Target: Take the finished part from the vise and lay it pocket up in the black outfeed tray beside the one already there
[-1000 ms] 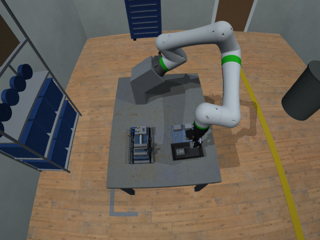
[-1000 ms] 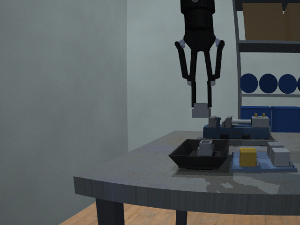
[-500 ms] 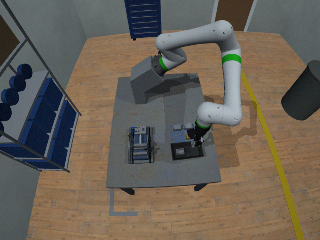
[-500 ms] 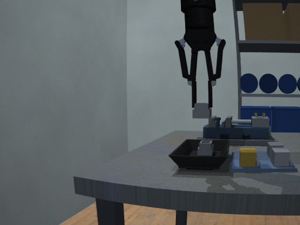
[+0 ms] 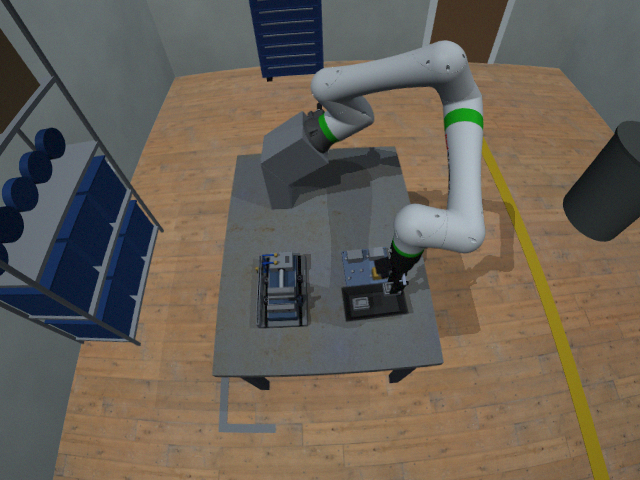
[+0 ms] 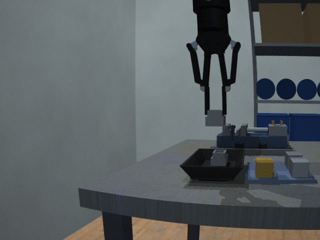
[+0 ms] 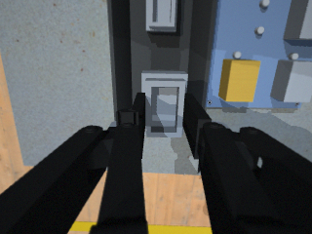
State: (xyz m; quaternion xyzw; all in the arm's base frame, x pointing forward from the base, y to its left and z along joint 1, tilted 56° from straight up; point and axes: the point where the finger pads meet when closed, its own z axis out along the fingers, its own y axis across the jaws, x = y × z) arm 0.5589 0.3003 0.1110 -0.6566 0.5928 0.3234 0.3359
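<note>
My hand is 40 mm above the pocketed block. From my hand the other things lie so: yellow block: 120 mm behind, 20 mm to the right, 160 mm below; then blue fixture plate: 160 mm behind, 70 mm to the right, 180 mm below.
</note>
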